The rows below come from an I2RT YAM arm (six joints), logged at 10 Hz.
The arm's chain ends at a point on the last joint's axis. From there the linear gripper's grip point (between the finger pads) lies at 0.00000 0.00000 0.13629 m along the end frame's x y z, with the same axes.
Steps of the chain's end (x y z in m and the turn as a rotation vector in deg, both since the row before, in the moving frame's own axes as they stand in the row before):
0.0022, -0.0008, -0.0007, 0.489, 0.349, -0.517
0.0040, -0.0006, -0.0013, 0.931, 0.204, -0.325
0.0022, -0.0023, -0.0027, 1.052, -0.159, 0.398
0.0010, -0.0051, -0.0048, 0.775, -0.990, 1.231
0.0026, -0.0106, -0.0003, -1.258, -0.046, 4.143
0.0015, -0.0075, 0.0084, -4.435, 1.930, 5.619
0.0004, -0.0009, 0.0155, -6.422, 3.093, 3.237
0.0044, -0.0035, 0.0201, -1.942, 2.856, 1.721
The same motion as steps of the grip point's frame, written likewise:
0.0030, -0.0020, -0.0007, 0.489, 0.349, -0.517
0.0045, -0.0028, -0.0013, 0.931, 0.204, -0.325
0.0018, -0.0048, -0.0027, 1.052, -0.159, 0.398
-0.0013, -0.0070, -0.0048, 0.775, -0.990, 1.231
0.0024, -0.0076, -0.0003, -1.258, -0.046, 4.143
0.0056, 0.0032, 0.0079, -4.435, 1.930, 5.619
0.0073, 0.0145, 0.0144, -6.422, 3.093, 3.237
0.0111, 0.0012, 0.0199, -1.942, 2.856, 1.721

